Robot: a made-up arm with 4 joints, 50 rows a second.
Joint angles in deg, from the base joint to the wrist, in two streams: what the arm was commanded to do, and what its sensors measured. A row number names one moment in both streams.
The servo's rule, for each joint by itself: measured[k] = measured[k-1] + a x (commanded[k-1-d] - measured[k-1]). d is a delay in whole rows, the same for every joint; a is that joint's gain. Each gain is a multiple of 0.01, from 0.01 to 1. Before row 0 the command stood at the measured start. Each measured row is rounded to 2 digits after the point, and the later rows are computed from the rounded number. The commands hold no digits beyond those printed.
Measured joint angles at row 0:
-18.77 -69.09 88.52 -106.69
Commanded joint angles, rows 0 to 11:
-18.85 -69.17 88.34 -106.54
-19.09 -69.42 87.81 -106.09
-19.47 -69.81 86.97 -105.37
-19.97 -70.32 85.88 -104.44
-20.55 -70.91 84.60 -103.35
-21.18 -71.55 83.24 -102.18
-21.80 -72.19 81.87 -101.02
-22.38 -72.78 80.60 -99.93
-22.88 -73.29 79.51 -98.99
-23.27 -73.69 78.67 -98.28
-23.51 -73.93 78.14 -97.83
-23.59 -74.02 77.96 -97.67
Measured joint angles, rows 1 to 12:
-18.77 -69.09 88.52 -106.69
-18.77 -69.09 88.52 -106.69
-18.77 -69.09 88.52 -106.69
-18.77 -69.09 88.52 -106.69
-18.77 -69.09 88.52 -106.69
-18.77 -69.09 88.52 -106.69
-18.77 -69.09 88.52 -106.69
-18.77 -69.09 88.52 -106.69
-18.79 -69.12 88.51 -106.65
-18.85 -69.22 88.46 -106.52
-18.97 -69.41 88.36 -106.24
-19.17 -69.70 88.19 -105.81
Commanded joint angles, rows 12 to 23:
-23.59 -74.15 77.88 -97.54
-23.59 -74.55 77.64 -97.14
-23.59 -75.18 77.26 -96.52
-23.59 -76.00 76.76 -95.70
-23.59 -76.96 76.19 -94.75
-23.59 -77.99 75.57 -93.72
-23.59 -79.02 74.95 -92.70
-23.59 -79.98 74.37 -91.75
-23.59 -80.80 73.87 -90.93
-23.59 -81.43 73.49 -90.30
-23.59 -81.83 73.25 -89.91
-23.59 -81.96 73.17 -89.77
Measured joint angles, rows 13 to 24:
-19.45 -70.09 87.94 -105.22
-19.80 -70.56 87.61 -104.49
-20.20 -71.08 87.21 -103.66
-20.64 -71.62 86.75 -102.76
-21.09 -72.15 86.24 -101.86
-21.53 -72.64 85.71 -101.00
-21.93 -73.05 85.18 -100.24
-22.26 -73.36 84.67 -99.62
-22.53 -73.61 84.19 -99.12
-22.74 -73.91 83.73 -98.64
-22.91 -74.32 83.28 -98.13
-23.05 -74.86 82.82 -97.55

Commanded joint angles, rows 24 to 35:
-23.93 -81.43 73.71 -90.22
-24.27 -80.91 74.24 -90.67
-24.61 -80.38 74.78 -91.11
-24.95 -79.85 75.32 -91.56
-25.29 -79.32 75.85 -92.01
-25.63 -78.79 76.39 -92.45
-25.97 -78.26 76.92 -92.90
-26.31 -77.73 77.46 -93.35
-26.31 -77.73 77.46 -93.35
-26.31 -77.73 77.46 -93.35
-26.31 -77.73 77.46 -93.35
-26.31 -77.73 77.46 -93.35
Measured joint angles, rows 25 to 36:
-23.16 -75.53 82.36 -96.88
-23.25 -76.32 81.88 -96.12
-23.32 -77.18 81.39 -95.30
-23.37 -78.08 80.90 -94.45
-23.41 -78.95 80.41 -93.61
-23.45 -79.74 79.93 -92.82
-23.48 -80.41 79.46 -92.12
-23.50 -80.91 79.02 -91.56
-23.59 -81.08 78.65 -91.24
-23.73 -81.03 78.34 -91.10
-23.91 -80.82 78.09 -91.10
-24.12 -80.51 77.90 -91.21

